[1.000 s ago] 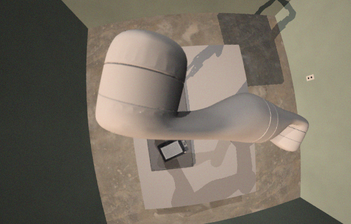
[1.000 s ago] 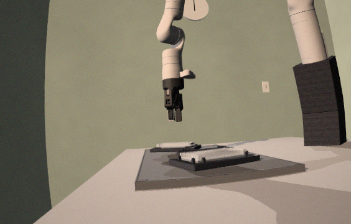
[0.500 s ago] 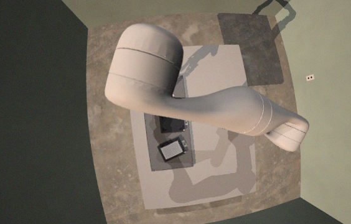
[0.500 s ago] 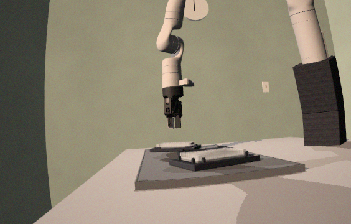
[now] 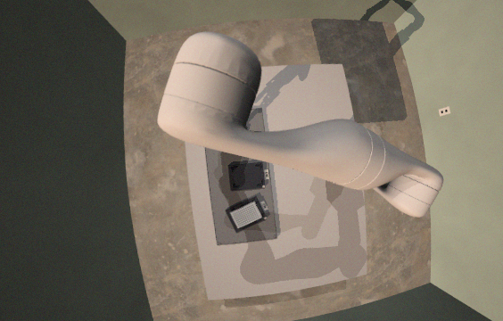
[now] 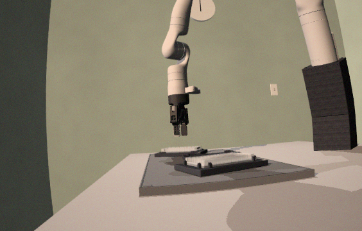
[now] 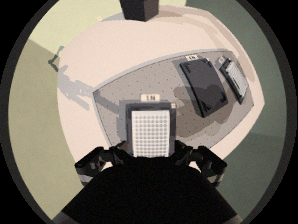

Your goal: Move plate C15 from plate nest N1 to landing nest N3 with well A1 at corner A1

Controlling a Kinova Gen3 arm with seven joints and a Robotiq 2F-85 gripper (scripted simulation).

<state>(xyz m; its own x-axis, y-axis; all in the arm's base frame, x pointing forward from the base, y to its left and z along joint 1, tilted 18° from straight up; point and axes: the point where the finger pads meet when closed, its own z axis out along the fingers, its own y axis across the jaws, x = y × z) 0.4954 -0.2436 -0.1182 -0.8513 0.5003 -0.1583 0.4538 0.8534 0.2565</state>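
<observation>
Now: the plate nest N1 70 mm below my hand. From my hand the other things lie so: nest label: 90 mm behind, 50 mm to the left, 70 mm below; black nest N2: 390 mm to the left, 70 mm below; landing nest N3: 50 mm behind, 220 mm to the left, 70 mm below.
</observation>
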